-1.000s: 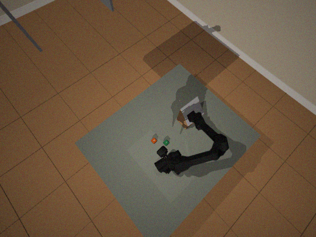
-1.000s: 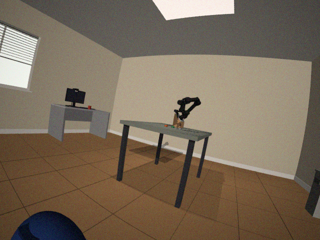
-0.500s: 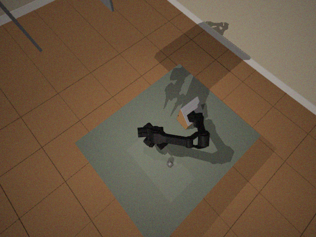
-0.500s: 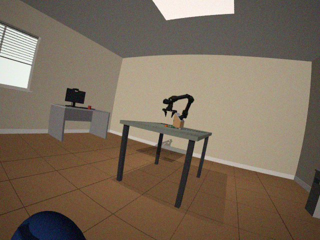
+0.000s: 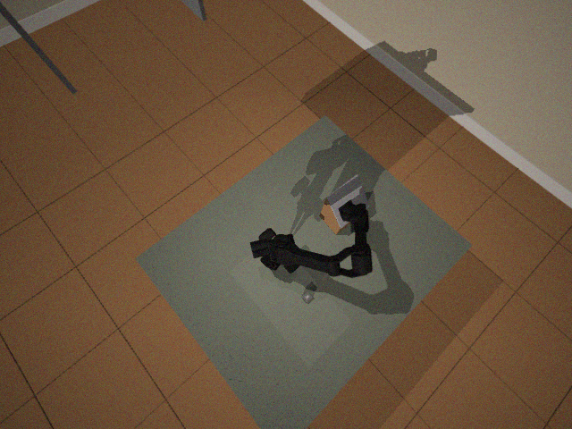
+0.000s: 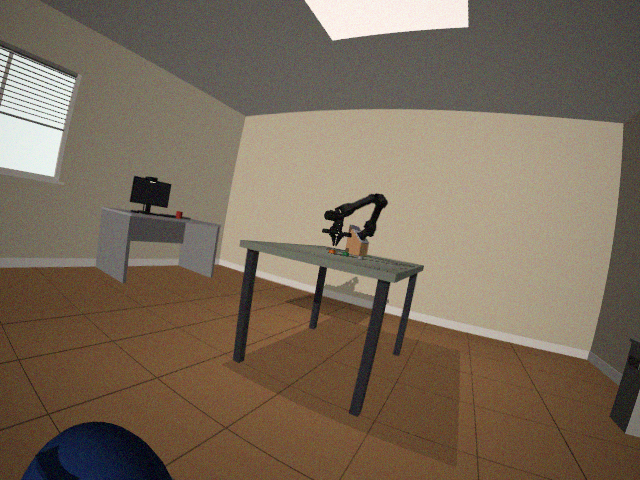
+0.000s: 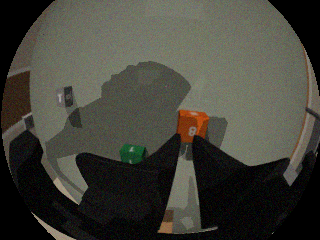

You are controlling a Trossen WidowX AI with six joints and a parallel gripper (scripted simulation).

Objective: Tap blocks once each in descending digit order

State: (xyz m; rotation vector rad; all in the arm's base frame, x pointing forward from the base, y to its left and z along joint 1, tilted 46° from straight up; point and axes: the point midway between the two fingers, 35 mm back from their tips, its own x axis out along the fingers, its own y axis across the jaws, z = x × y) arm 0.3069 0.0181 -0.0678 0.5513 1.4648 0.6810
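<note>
The orange block is 10 mm to the right of my gripper tip and 40 mm below it. From my gripper tip the other things lie so: green block: 70 mm behind, 60 mm to the left, 40 mm below; then grey block: 10 mm ahead, 190 mm to the left, 40 mm below.
</note>
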